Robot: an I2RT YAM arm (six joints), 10 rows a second.
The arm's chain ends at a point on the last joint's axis. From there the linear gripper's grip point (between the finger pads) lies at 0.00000 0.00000 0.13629 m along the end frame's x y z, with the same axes.
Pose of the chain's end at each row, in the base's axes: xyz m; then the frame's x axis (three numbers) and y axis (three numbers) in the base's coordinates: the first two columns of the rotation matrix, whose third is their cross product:
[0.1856, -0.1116, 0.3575, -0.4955, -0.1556, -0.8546, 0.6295, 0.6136, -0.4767]
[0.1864, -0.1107, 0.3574, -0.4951, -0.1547, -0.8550, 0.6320, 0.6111, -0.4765]
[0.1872, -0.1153, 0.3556, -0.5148, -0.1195, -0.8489, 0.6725, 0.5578, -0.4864]
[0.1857, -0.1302, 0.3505, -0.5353, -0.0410, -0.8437, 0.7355, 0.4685, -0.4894]
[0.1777, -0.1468, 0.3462, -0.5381, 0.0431, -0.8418, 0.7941, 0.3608, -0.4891]
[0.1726, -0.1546, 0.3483, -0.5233, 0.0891, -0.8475, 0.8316, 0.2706, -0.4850]
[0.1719, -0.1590, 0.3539, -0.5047, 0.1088, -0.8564, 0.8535, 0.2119, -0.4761]
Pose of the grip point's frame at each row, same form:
[0.2672, -0.2171, 0.3294, -0.4955, -0.1556, -0.8546, 0.6295, 0.6136, -0.4767]
[0.2677, -0.2165, 0.3295, -0.4951, -0.1547, -0.8550, 0.6320, 0.6111, -0.4765]
[0.2597, -0.2272, 0.3274, -0.5148, -0.1195, -0.8489, 0.6725, 0.5578, -0.4864]
[0.2423, -0.2505, 0.3204, -0.5353, -0.0410, -0.8437, 0.7355, 0.4685, -0.4894]
[0.2162, -0.2738, 0.3151, -0.5381, 0.0431, -0.8418, 0.7941, 0.3608, -0.4891]
[0.1980, -0.2852, 0.3189, -0.5233, 0.0891, -0.8475, 0.8316, 0.2706, -0.4850]
[0.1896, -0.2914, 0.3267, -0.5047, 0.1088, -0.8564, 0.8535, 0.2119, -0.4761]

